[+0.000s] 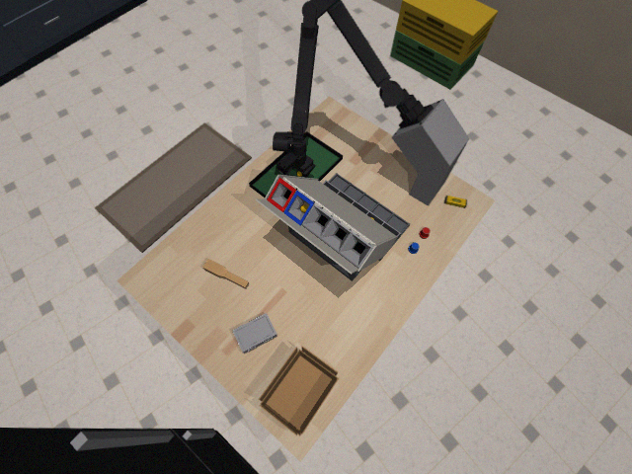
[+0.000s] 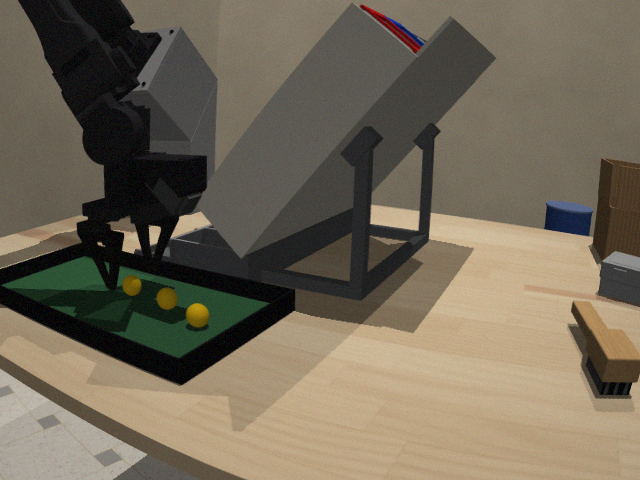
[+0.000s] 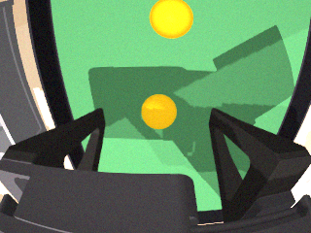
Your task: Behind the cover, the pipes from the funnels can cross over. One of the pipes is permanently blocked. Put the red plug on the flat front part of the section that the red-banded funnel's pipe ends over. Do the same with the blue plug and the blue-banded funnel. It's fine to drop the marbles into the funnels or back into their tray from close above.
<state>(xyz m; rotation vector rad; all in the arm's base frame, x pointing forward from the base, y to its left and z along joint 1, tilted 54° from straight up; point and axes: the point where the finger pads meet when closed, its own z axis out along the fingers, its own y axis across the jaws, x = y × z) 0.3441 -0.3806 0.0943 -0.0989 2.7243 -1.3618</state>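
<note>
Now: the green marble tray 10 mm behind my hand, 20 mm to the right of it and 30 mm below it. The rest, counted from my hand: blue band 260 mm ahead, 240 mm to the left, 290 mm above; then sloped grey cover 110 mm ahead, 310 mm to the left, 180 mm above; then grey box 610 mm ahead, 340 mm to the left, 10 mm below.
</note>
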